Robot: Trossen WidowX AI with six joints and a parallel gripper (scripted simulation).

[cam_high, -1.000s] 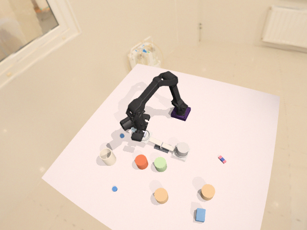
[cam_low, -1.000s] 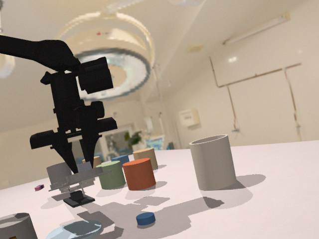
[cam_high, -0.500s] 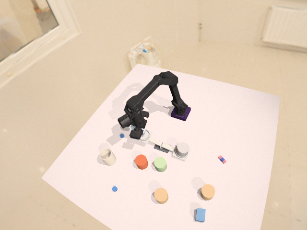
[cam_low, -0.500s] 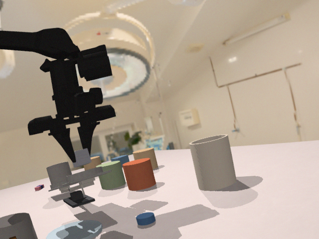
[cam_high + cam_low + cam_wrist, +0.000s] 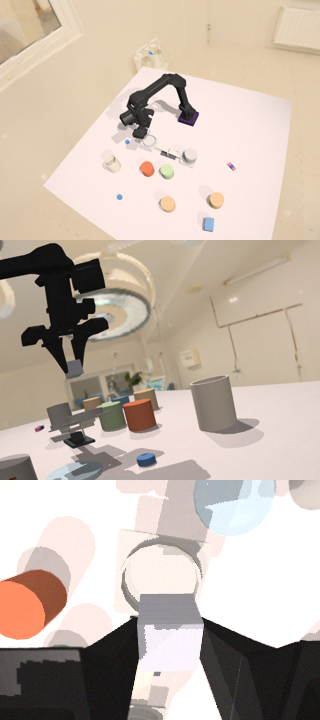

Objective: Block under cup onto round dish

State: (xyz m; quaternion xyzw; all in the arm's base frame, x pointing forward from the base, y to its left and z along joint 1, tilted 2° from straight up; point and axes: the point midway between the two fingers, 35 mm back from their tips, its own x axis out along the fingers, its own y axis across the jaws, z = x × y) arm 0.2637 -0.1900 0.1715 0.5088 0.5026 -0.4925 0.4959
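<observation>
The pale blue round dish is 10 cm behind my gripper tip, 9 cm to the right of it and 17 cm below it. Also, from my gripper tip: green cylinder (17 cm ahead, 16 cm to the left, 13 cm below); grey block (right at my gripper tip); red cylinder (16 cm ahead, 5 cm to the left, 13 cm below).
</observation>
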